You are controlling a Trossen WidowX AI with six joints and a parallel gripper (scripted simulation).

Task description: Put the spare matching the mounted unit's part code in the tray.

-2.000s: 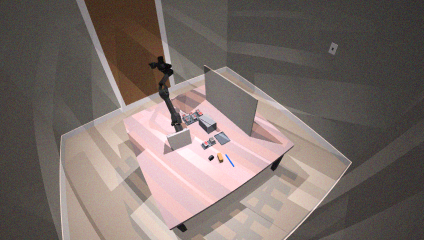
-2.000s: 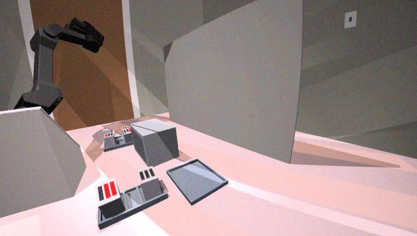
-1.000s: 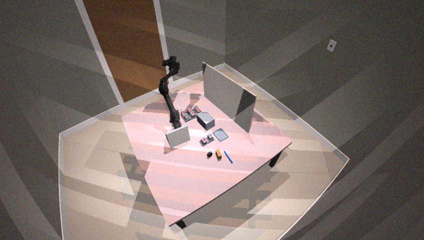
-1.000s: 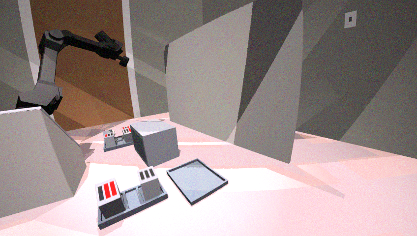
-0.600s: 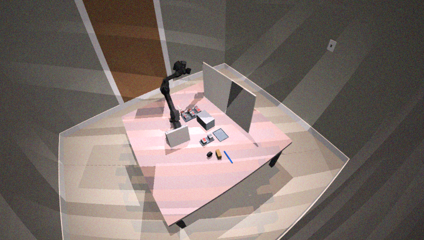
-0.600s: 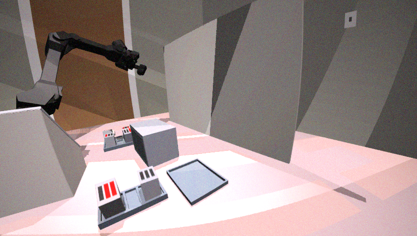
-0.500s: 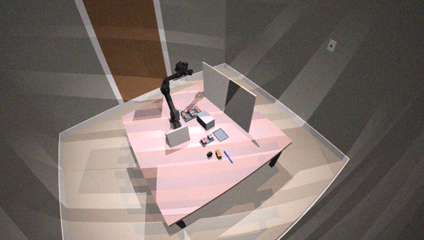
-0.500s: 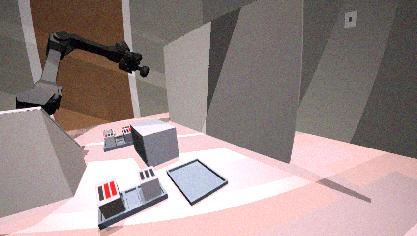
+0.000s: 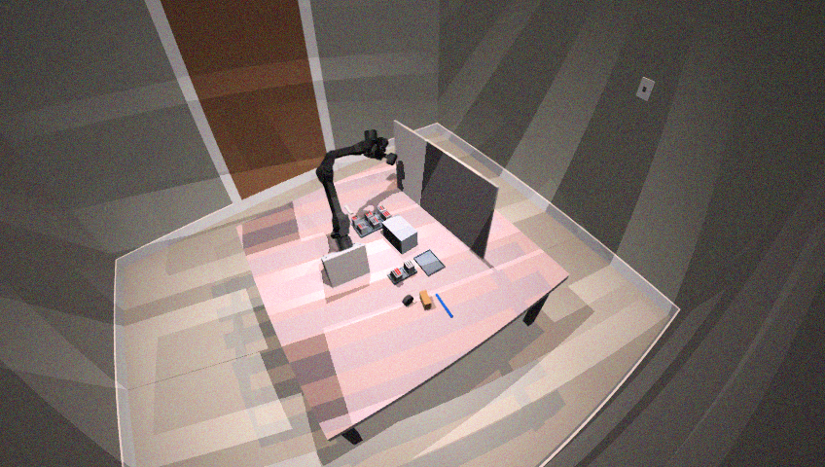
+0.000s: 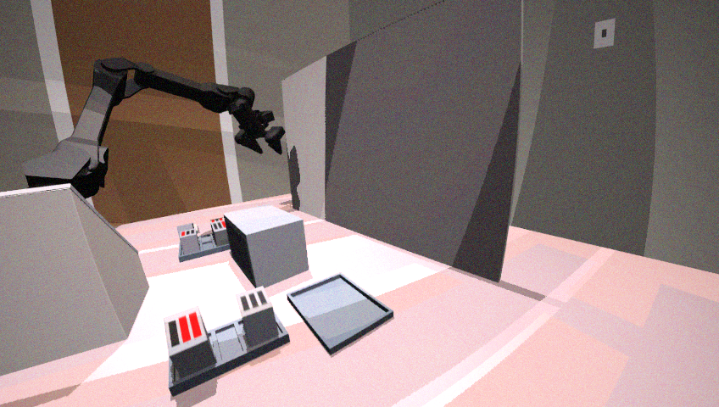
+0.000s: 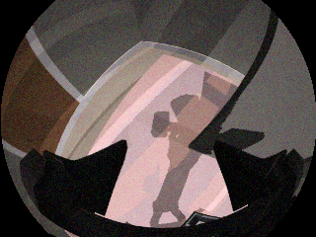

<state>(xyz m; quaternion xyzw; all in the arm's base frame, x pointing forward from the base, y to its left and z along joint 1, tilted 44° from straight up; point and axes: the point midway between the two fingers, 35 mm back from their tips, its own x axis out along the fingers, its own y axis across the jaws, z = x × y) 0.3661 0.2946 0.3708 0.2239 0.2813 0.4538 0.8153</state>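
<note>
Right now the grey spare is 26 cm behind my gripper tip, 23 cm to the right of it and 16 cm below it. From my gripper tip the other things lie so: tall grey panel: 14 cm ahead, 36 cm to the right, 2 cm above; then mounted unit: 9 cm behind, 41 cm to the right, 15 cm below; then flat grey tray: 2 cm behind, 61 cm to the right, 20 cm below.
</note>
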